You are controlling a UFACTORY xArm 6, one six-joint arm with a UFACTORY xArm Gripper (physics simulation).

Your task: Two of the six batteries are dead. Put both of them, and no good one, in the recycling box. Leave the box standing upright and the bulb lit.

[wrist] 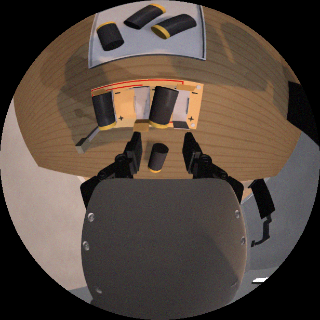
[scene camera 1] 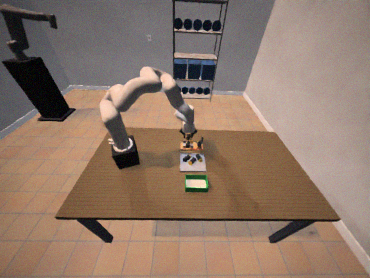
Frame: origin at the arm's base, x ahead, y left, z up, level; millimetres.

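Seen in the pictures: gripper, between the fingertips: (scene camera 1: 188,137); arm's base, origin of its link: (scene camera 1: 123,145).
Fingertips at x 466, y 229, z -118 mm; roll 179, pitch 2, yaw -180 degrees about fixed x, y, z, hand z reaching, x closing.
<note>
Pixels of each thing's middle, then the offset from my fingertips to it. "pt": a spot on its surface instead. Level surfaces: height alone.
- orange battery holder, a spot on its surface: (scene camera 1: 184,146) pt dx -31, dy -59, dz -53 mm
- pale tray, middle of its body: (scene camera 1: 192,162) dx +34, dy -214, dz -72 mm
- green recycling box, middle of its body: (scene camera 1: 196,183) dx +46, dy -418, dz -48 mm
- wooden table, height of its surface: dz -79 mm
My gripper (scene camera 1: 188,136) (wrist: 162,141) is open, its fingers apart above the far side of the orange battery holder (scene camera 1: 184,148) (wrist: 125,104). A dark battery (wrist: 158,158) with a yellow end lies on the table beyond the holder, between the fingers in the wrist view and not held. One battery (wrist: 104,109) sits in the holder's left part in that view; another battery (wrist: 164,106) lies slanted across its middle. Three batteries (wrist: 109,36) (wrist: 144,16) (wrist: 174,25) lie on the pale tray (scene camera 1: 192,168) (wrist: 145,49). The green recycling box (scene camera 1: 196,190) stands upright. I cannot make out the bulb or its light.
A grey-ended lever (wrist: 82,145) sticks out from the holder's left side in the wrist view. The tray lies between the holder and the recycling box on the wooden table (scene camera 1: 255,175). The arm's black base (scene camera 1: 126,156) stands at the left.
</note>
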